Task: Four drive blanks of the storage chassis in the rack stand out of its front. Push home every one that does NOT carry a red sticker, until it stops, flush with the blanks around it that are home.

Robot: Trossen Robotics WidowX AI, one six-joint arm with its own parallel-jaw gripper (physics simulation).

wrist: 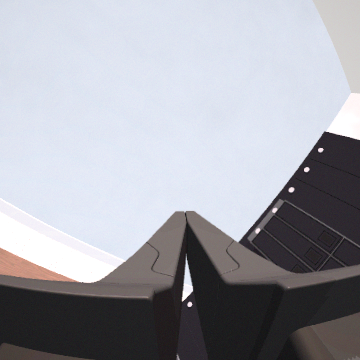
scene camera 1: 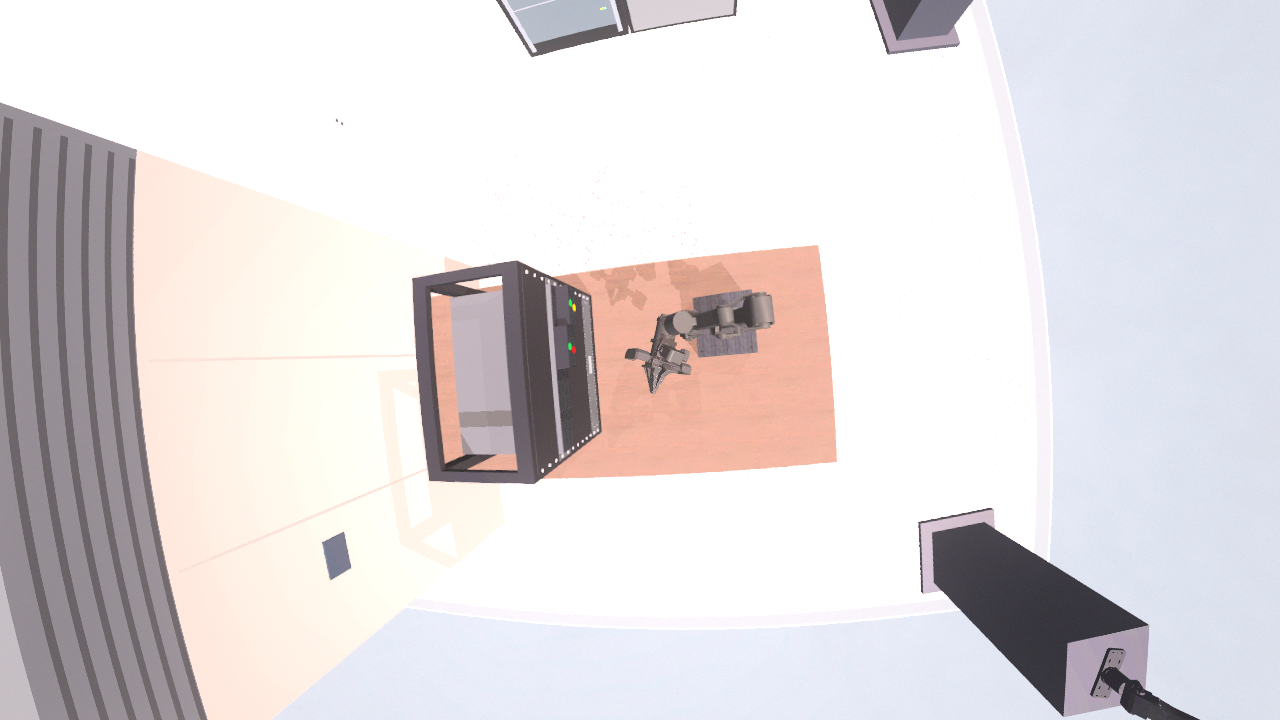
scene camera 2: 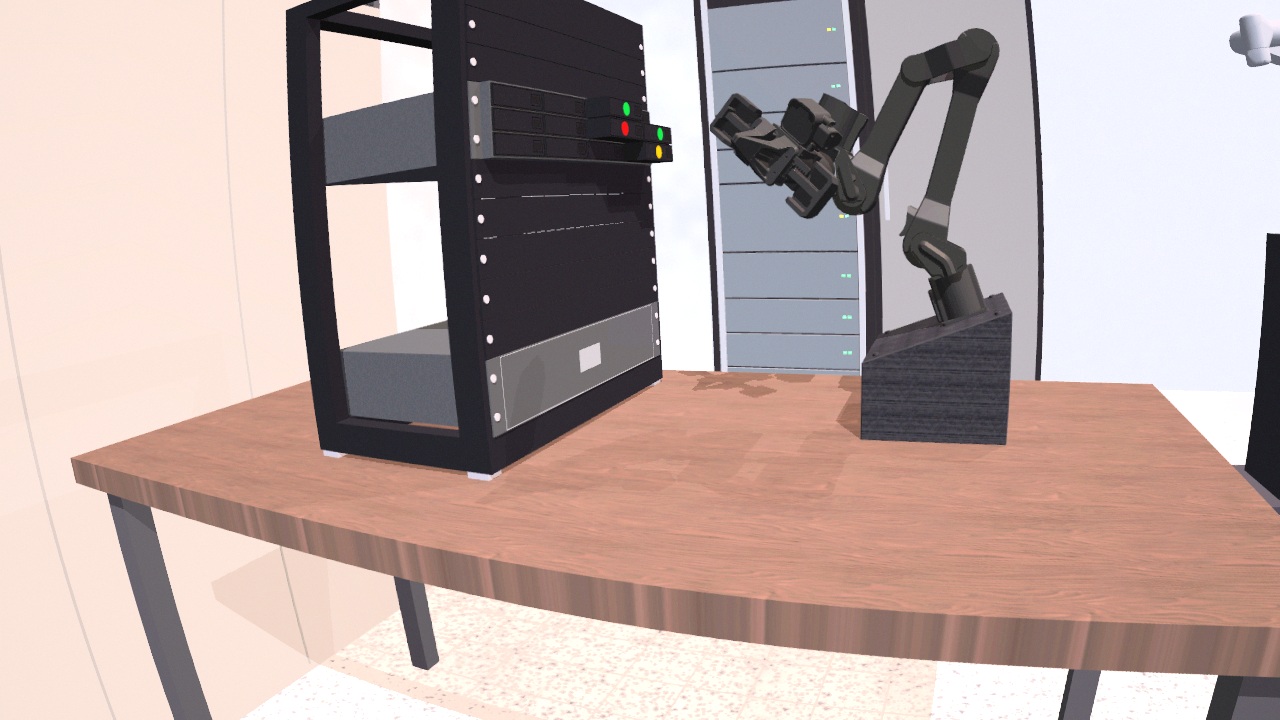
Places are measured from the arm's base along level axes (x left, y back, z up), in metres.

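Pixels of known places: gripper, fingertip midpoint: (wrist: 184, 219) (scene camera 1: 652, 393) (scene camera 2: 734, 138); arm's base, link origin: (scene camera 2: 964, 315).
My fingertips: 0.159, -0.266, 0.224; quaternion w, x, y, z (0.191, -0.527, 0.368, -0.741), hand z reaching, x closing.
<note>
Ahead of a thing's pixels: the offset from my fingertips to its middle, as dx, dy, dz. Level surfaces: height alone.
The storage chassis (scene camera 2: 537, 120) (wrist: 281, 231) sits high in the rack. Four dark blanks stand out of its front in two stacked pairs. In the nearer pair in scene camera 2, a green-stickered blank @(-0.162, -0.243, +0.066) (scene camera 2: 608, 108) is above a red-stickered blank @(-0.162, -0.243, +0.037) (scene camera 2: 606, 127). In the farther pair, a green-stickered blank (scene camera 2: 659, 133) is above a yellow-stickered blank (scene camera 2: 658, 153). The wrist view shows part of the chassis at the lower right, and no standing-out blank shows there. My gripper (scene camera 1: 653, 390) (scene camera 2: 775, 170) (wrist: 184, 219) is shut and empty, in the air in front of the rack, apart from the blanks.
The black rack (scene camera 1: 525, 376) (scene camera 2: 459, 295) stands on the wooden table @(dz -0.367) (scene camera 1: 769, 411) (scene camera 2: 716, 537). A grey unit (scene camera 2: 554, 380) sits low in it. My arm's dark base block (scene camera 2: 935, 394) stands on the table facing the rack. A server cabinet (scene camera 2: 783, 214) is behind.
</note>
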